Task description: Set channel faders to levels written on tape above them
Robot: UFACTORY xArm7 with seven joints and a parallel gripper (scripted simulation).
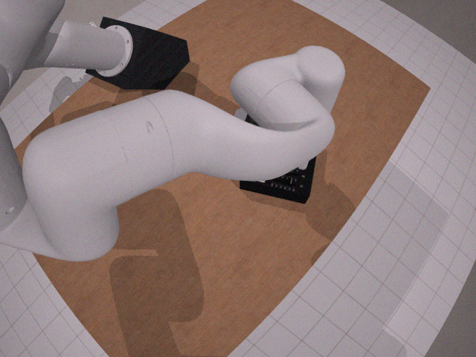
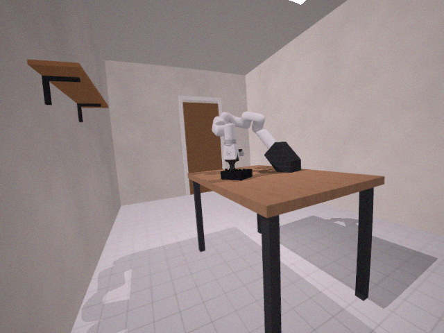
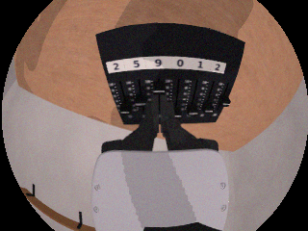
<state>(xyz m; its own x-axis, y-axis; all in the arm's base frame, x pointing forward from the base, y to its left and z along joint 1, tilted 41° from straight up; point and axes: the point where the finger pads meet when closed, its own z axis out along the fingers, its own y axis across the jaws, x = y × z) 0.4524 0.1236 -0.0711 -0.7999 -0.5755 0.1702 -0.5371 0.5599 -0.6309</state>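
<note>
Now: the channel fader cap 20 mm behind my hand, 10 mm to the right of it and 10 mm below it. Round my hand: master fader cap (70 mm to the left, 50 mm behind, 10 mm below); fader (30 mm to the right, 30 mm ahead, 10 mm below).
</note>
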